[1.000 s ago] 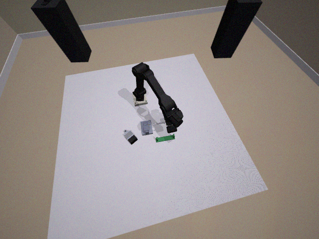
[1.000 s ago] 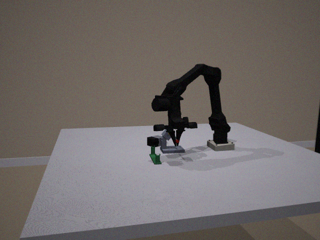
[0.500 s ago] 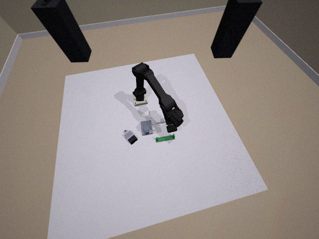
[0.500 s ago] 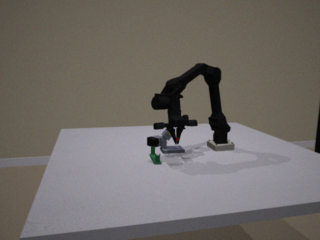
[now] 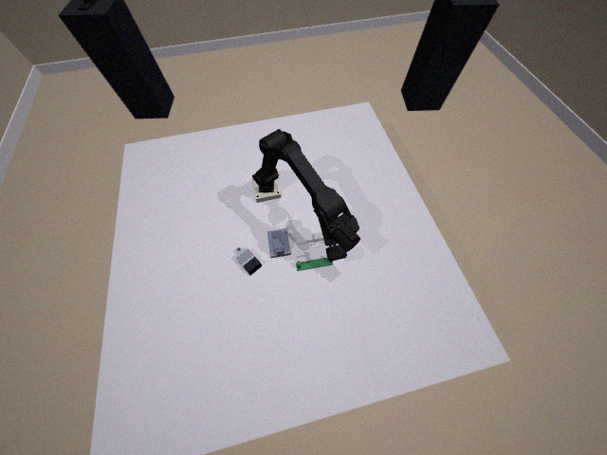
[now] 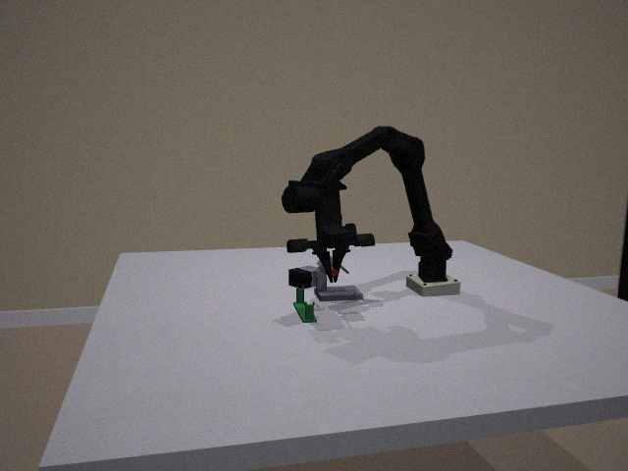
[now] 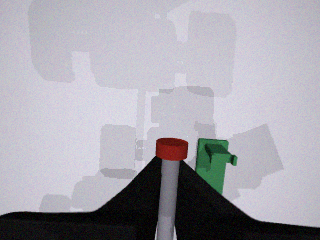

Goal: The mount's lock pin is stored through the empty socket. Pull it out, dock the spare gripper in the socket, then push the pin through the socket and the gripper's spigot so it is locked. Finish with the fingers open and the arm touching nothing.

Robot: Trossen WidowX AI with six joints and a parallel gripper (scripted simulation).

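The green cradle lies 6 cm ahead of my gripper tip, 7 cm to the right of it and 7 cm below it. Round my gripper tip: spare gripper: 4 cm ahead, 32 cm to the right, 7 cm below; grey mount: 1 cm behind, 20 cm to the right, 4 cm below.
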